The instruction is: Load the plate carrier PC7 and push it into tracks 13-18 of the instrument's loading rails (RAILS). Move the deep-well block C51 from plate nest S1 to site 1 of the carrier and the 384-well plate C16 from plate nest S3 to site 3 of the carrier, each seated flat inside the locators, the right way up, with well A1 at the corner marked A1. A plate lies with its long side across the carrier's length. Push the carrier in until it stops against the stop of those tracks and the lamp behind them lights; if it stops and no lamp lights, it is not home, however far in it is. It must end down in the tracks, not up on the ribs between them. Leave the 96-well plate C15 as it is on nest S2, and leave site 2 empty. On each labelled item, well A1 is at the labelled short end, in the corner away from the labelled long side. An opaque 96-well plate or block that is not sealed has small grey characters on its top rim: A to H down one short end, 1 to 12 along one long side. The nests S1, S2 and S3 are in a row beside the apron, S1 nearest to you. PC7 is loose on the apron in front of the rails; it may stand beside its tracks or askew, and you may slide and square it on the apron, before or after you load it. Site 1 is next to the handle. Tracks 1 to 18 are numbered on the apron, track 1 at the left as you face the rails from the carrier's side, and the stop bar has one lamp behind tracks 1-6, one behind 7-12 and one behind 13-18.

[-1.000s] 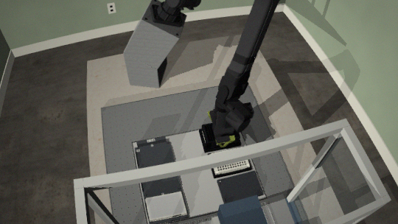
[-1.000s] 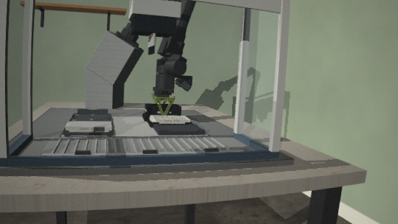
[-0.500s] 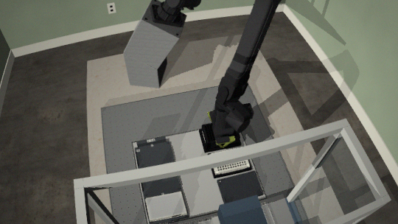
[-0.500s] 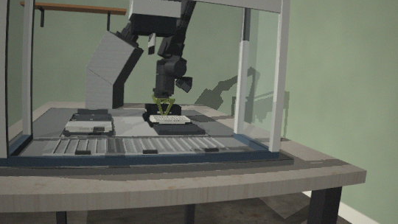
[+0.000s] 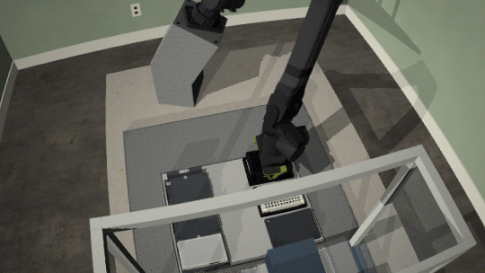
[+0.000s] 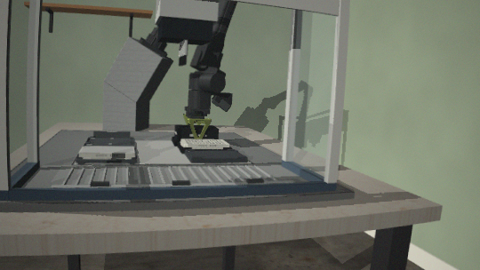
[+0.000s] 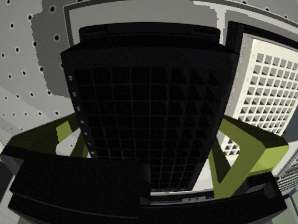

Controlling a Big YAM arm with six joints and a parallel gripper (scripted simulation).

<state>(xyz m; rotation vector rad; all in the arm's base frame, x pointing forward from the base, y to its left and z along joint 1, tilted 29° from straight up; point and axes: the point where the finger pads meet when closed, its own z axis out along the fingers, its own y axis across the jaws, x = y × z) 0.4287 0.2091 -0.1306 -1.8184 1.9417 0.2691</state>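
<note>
My gripper is now 2 cm above the nest S1. Round my hand: white frame bar: 32 cm ahead, 11 cm to the right, 45 cm above; white block: 23 cm ahead, 25 cm to the right; dark carrier PC7: 13 cm ahead, 25 cm to the right.
</note>
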